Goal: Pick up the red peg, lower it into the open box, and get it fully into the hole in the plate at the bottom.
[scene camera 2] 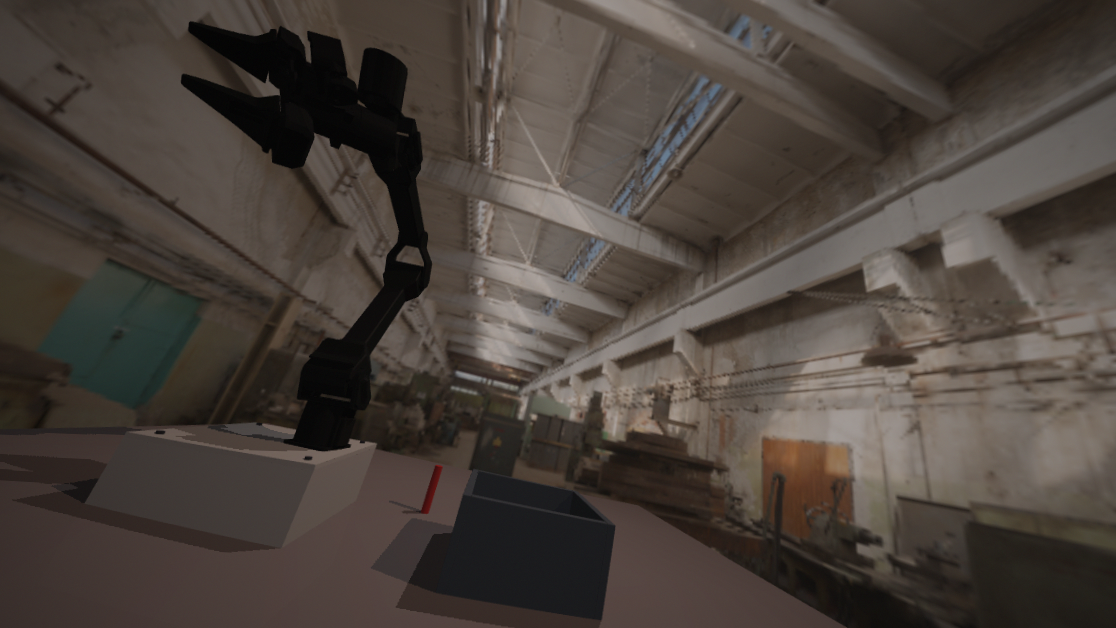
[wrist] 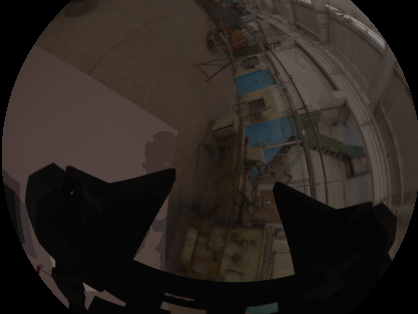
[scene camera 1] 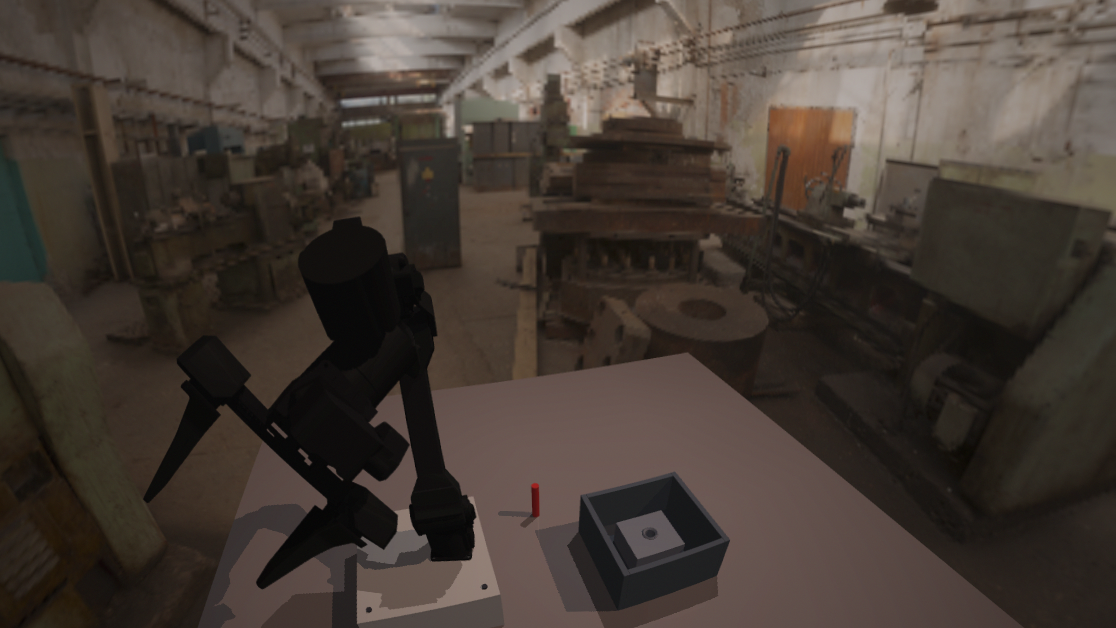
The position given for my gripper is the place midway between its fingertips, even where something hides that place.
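Observation:
My gripper [scene camera 1: 203,546] is visible to me in scene camera 1, and I can also see my gripper [scene camera 2: 185,51] in scene camera 2 and the gripper [wrist: 226,180] in the wrist view. There is a dark grey box [scene camera 2: 518,543], and scene camera 1 gives me the box [scene camera 1: 705,543] as well. A light grey plate [scene camera 1: 641,540] is in my sight too, though scene camera 2 does not show the plate, hidden by the dark grey box. In the wrist view the plate is out of frame.

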